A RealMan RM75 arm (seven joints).
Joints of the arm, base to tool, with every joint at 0 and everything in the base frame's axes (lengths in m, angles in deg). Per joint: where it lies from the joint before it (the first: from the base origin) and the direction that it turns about. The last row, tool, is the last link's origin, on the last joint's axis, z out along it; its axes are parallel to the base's.
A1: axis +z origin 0 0 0.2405
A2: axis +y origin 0 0 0
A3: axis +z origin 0 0 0.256
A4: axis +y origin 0 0 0
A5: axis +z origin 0 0 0.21
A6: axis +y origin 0 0 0
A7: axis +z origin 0 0 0.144
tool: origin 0 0 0
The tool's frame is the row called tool.
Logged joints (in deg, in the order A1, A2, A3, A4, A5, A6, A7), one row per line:
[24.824, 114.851, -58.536, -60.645, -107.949, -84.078, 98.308]
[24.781, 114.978, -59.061, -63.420, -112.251, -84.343, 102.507]
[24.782, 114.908, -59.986, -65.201, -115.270, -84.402, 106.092]
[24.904, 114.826, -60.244, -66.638, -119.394, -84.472, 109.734]
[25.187, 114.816, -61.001, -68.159, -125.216, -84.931, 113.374]
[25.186, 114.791, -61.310, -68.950, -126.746, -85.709, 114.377]
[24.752, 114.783, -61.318, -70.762, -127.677, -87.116, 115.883]
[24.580, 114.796, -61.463, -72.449, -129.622, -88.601, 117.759]
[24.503, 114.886, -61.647, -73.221, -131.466, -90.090, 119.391]
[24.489, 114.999, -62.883, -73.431, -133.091, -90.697, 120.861]
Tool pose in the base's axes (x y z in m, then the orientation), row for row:
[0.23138, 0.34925, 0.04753, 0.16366, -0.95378, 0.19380, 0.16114]
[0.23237, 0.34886, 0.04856, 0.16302, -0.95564, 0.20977, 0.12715]
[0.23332, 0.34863, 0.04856, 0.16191, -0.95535, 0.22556, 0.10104]
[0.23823, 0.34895, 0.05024, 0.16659, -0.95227, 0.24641, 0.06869]
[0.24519, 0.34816, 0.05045, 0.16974, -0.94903, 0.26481, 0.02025]
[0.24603, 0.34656, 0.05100, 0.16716, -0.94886, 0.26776, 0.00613]
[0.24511, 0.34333, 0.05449, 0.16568, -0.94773, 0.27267, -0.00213]
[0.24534, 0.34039, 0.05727, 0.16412, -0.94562, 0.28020, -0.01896]
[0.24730, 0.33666, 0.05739, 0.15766, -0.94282, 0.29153, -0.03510]
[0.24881, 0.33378, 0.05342, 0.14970, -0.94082, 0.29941, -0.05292]
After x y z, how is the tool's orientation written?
As a quaternion, w x y z.
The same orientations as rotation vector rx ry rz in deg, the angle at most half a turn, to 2 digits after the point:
[-155.81, 31.66, 26.32]
[-156.17, 34.28, 20.78]
[-156.22, 36.88, 16.52]
[-155.31, 40.19, 11.20]
[-154.52, 43.12, 3.30]
[-154.71, 43.66, 1.00]
[-154.65, 44.49, -0.35]
[-154.44, 45.76, -3.10]
[-154.54, 47.78, -5.75]
[-154.89, 49.29, -8.71]

